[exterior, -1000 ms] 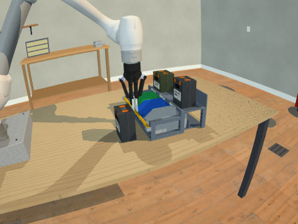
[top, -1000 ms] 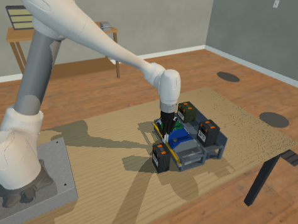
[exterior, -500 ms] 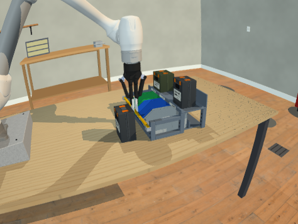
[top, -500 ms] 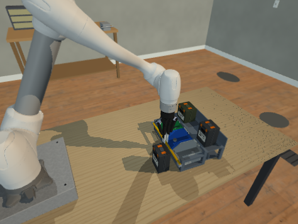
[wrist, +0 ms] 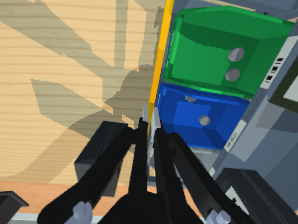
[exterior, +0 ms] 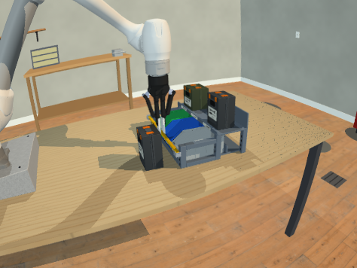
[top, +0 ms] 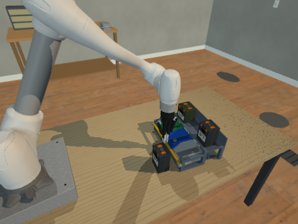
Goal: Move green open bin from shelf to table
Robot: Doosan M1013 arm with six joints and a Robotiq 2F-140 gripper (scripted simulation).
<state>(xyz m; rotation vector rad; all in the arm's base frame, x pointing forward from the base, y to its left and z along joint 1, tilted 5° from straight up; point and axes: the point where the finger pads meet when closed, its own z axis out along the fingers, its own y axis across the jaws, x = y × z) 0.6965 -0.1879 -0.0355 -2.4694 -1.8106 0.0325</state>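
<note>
Now: the blue bin 100 mm ahead of my hand, 30 mm to the right of it and 50 mm below it. Also, from my hand: green open bin (130 mm ahead, 80 mm to the left, 50 mm below); grey bin (70 mm ahead, 140 mm to the right, 50 mm below); thin yellow bar (30 mm below).
</note>
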